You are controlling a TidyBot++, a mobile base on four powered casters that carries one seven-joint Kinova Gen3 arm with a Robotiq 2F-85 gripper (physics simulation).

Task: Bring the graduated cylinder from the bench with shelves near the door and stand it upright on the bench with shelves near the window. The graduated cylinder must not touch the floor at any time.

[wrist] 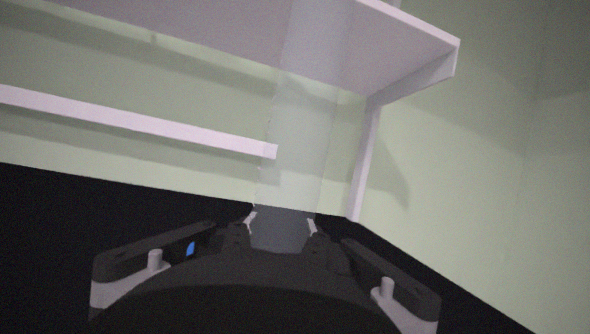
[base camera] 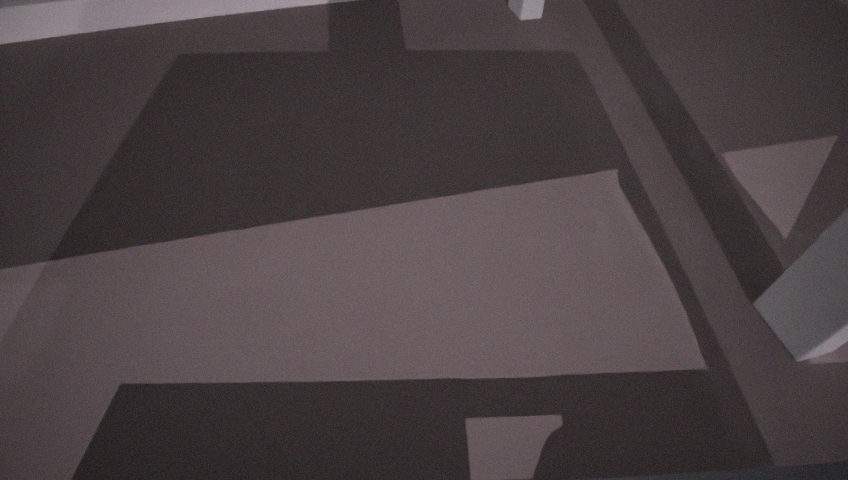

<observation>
In view: a graduated cylinder (wrist: 304, 104).
The base camera view misses the graduated cylinder: it is out of frame.
</observation>
